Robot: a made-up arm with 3 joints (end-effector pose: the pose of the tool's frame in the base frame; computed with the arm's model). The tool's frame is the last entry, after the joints.
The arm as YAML. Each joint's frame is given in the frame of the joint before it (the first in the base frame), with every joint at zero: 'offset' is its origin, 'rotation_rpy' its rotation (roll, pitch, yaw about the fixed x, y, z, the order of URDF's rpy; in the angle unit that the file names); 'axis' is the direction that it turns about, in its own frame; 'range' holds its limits. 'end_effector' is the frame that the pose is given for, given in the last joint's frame.
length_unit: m
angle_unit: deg
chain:
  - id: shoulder
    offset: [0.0, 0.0, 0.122]
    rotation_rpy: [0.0, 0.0, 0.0]
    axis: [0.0, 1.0, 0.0]
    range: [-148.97, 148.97]
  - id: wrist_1
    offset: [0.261, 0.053, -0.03]
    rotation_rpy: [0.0, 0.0, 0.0]
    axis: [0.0, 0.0, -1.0]
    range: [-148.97, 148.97]
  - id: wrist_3
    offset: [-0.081, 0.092, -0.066]
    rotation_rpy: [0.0, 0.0, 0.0]
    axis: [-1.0, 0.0, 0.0]
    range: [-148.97, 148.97]
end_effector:
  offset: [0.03, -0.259, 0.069]
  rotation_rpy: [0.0, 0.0, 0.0]
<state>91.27 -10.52 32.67</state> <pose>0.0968 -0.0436 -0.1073 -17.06 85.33 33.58</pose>
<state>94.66 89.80 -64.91</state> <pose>-0.3150 0.1037 -0.0334 -23.16 23.47 -87.75</pose>
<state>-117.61 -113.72 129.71</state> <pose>-0.0511 -0.1186 0.0921 76.75 80.95 32.72</pose>
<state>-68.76 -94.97 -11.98</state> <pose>0.2362 0.0174 0.5027 -47.29 -42.01 85.72</pose>
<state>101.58 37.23 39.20</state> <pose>0.0824 0.0320 -0.0796 -60.62 106.09 7.85</pose>
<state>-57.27 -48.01 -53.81</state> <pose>0.3919 -0.0629 0.2429 23.20 -28.09 63.40</pose>
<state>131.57 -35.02 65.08</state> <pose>-0.0025 0.0610 -0.1340 2.93 93.32 80.03</pose>
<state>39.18 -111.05 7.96</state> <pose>0.3338 0.0611 -0.1395 32.36 18.36 106.81</pose>
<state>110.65 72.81 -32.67</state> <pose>-0.1980 0.0535 0.1005 -45.54 72.45 -68.42</pose>
